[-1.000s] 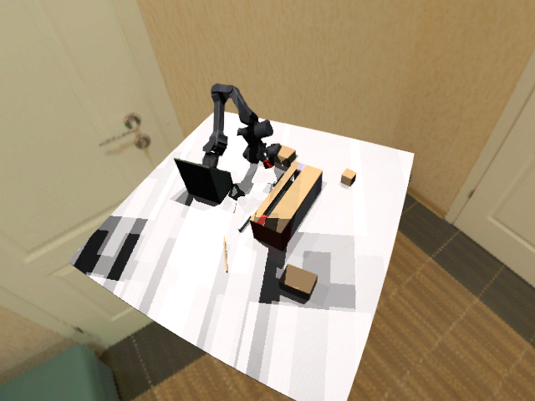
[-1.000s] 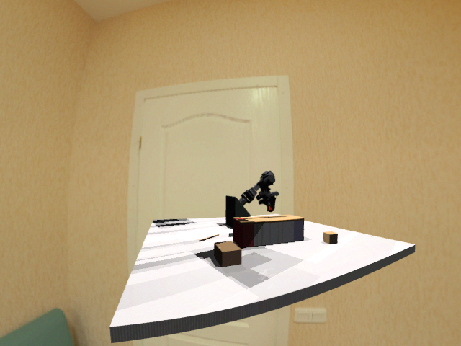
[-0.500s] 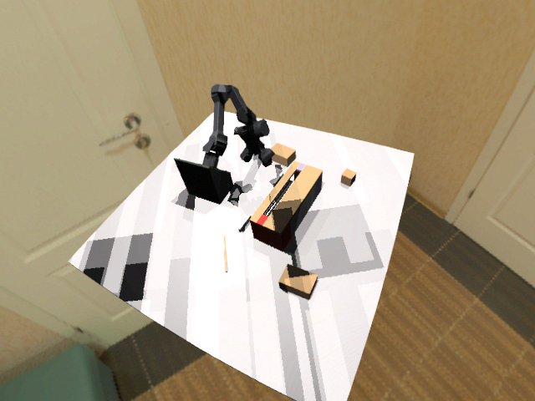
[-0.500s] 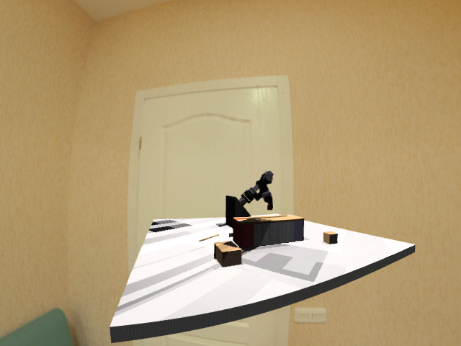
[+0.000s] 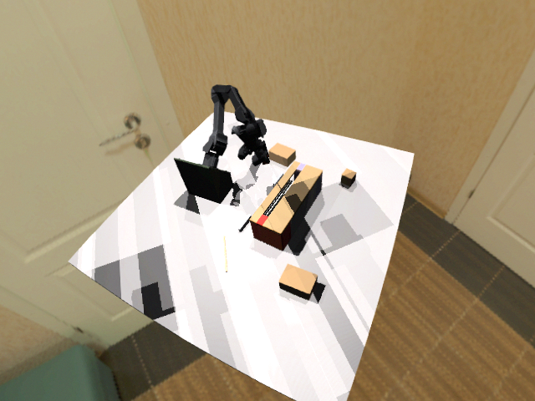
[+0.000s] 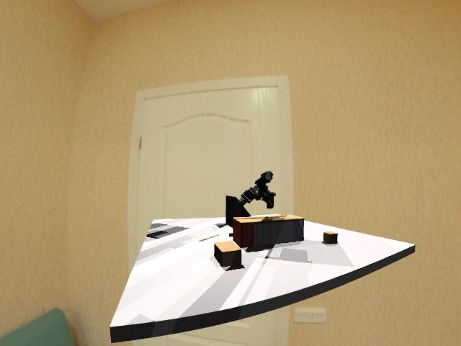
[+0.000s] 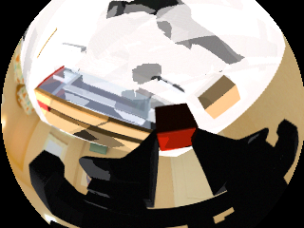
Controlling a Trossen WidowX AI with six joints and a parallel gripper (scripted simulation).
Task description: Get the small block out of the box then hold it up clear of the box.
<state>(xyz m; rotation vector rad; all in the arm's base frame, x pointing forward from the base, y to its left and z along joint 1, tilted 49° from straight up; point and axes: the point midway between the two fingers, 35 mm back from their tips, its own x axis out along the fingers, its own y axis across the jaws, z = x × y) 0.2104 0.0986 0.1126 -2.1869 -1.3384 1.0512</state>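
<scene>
My gripper tip is now 1 cm past the red block, 1 cm to the left of it and 1 cm below it. Also, from my gripper tip: box (12 cm ahead, 10 cm to the right, 11 cm below); brown cube (32 cm ahead, 20 cm to the left, 15 cm below); thin stick (3 cm ahead, 42 cm to the right, 17 cm below).
</scene>
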